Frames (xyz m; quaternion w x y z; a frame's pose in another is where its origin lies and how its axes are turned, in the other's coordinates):
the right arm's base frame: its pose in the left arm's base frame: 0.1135 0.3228 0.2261 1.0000 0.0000 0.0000 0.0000
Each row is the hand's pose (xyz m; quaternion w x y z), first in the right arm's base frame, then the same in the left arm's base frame.
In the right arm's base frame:
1: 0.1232 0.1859 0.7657 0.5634 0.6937 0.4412 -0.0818
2: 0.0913 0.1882 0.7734 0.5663 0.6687 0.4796 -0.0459
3: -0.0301 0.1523 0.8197 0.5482 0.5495 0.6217 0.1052
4: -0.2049 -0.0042 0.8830 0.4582 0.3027 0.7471 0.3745
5: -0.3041 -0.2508 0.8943 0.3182 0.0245 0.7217 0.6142
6: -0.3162 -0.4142 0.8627 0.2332 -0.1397 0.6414 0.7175
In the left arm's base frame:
1: 0.2367 0.5087 0.9918 0.5634 0.6937 0.4412 -0.0818
2: 0.2048 0.5110 0.9995 0.5663 0.6687 0.4796 -0.0459
3: 0.0834 0.4751 1.0458 0.5482 0.5495 0.6217 0.1052
4: -0.0914 0.3186 1.1091 0.4582 0.3027 0.7471 0.3745
5: -0.1906 0.0720 1.1204 0.3182 0.0245 0.7217 0.6142
6: -0.2027 -0.0914 1.0888 0.2332 -0.1397 0.6414 0.7175

